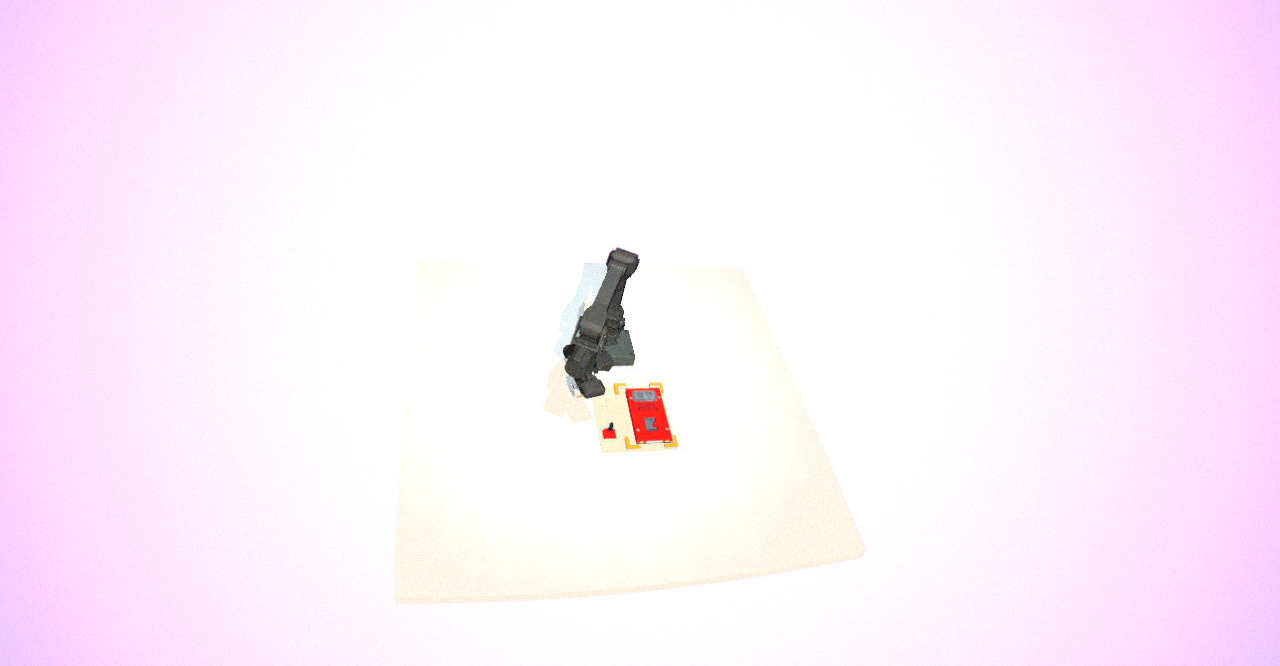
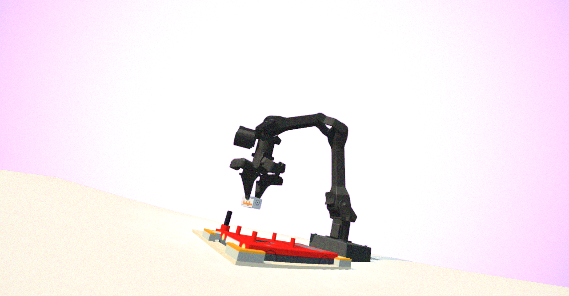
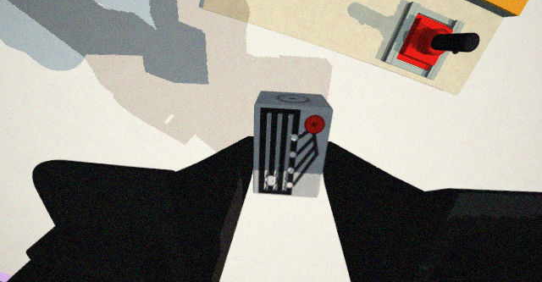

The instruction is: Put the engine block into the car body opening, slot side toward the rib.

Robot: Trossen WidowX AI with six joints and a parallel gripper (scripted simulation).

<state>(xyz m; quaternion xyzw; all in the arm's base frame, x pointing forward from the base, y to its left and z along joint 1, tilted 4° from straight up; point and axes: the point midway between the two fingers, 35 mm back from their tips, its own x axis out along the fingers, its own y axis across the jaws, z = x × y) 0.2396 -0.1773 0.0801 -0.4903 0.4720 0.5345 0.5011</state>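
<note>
Now: gripper tip 70 mm short of the beige base plate, 170 mm to the right of it and 90 mm above it. Round my gripper tip: engine block (10 mm below); then black peg (110 mm ahead, 60 mm to the left, 70 mm below).
</note>
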